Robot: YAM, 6 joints.
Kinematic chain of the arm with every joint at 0, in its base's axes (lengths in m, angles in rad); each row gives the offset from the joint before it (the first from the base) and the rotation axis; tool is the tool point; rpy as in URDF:
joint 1: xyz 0 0 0.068 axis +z
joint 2: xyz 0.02 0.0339 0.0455 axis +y
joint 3: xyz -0.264 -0.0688 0 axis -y
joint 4: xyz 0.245 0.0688 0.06 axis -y
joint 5: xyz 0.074 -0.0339 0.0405 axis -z
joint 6: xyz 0.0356 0 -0.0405 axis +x
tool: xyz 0 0 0 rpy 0 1.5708 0
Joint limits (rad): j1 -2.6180..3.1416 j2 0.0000..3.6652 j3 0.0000..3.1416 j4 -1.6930..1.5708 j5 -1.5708..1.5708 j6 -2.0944..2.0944
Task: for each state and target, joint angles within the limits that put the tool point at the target. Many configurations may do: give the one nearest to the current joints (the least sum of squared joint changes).
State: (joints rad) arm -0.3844 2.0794 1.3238 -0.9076 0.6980 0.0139
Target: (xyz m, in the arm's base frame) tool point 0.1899 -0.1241 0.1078
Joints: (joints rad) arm -0.4782 1.8726 0.8750 -1.1590 0.6948 0.0139
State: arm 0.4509 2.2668 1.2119 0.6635 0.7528 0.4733
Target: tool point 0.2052 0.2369 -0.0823
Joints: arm 0.9312 2.5553 0.8623 0.5618 0.7114 0.4733
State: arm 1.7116 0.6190 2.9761 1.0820 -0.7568 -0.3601
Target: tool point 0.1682 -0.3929 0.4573
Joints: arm 2.0344 0.8755 3.0217 1.3222 -0.7882 -0.3601
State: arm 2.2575 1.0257 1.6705 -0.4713 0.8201 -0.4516
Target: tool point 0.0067 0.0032 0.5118
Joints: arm 2.2225 0.5531 1.4860 -0.6817 0.2056 -0.4516
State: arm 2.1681 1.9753 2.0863 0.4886 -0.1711 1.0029
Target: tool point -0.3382 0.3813 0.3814
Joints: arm 2.2836 2.0950 1.9030 0.4440 -0.1836 1.0029
